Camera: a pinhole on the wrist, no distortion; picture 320 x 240 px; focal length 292.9 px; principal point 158.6 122.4 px. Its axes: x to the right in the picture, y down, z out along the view. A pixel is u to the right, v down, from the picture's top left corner.
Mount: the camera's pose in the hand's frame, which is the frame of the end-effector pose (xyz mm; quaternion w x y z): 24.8 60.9 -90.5 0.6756 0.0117 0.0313 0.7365
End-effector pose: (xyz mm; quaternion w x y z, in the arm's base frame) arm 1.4 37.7 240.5 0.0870 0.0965 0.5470 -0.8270
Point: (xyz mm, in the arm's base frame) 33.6 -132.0 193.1
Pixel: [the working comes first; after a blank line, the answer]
In the camera's frame: 52.1 46.5 225.6

226.3 182.8
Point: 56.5 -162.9 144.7
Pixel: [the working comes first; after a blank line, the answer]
In the camera's frame: 113.1 50.4 235.4

299.3 185.1
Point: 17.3 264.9 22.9
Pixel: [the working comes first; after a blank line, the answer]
In the camera's frame: 52.8 -23.2 -200.9

behind the camera
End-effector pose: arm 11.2 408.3 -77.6 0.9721 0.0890 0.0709 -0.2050
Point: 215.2 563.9 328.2
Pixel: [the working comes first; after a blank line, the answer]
In the camera's frame: 206.1 -18.5 482.4

283.7 111.2
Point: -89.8 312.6 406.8
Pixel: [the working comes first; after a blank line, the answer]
In the camera's frame: -118.4 208.4 556.8

96.3 232.0
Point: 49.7 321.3 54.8
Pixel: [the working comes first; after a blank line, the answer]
In the camera's frame: -111.7 3.3 238.5

21.4 126.5
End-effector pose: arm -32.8 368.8 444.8 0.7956 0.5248 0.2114 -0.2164
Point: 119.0 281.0 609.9
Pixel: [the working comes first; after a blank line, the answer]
In the camera's frame: 108.5 -11.4 251.8

284.8 109.1
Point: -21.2 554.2 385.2
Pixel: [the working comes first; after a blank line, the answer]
In the camera's frame: -29.7 0.9 -102.5

behind the camera
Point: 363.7 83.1 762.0
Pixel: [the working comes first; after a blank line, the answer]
In the camera's frame: 270.4 -148.1 529.8

308.1 40.5
